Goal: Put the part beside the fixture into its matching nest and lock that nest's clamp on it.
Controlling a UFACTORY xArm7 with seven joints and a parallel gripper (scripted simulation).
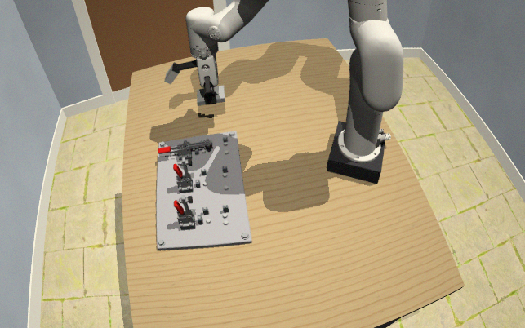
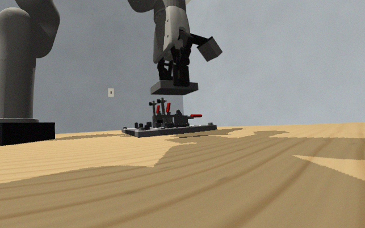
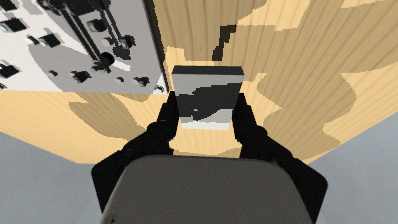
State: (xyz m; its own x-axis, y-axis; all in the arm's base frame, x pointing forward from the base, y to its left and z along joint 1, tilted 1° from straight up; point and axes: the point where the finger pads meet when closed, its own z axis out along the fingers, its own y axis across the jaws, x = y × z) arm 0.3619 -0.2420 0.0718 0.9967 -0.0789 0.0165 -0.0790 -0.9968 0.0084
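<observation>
Right now my hand is 240 mm to the right of the grey fixture plate, 100 mm above it and 80 mm short of it. From my hand the other things lie so: flat grey part: 10 mm below.
</observation>
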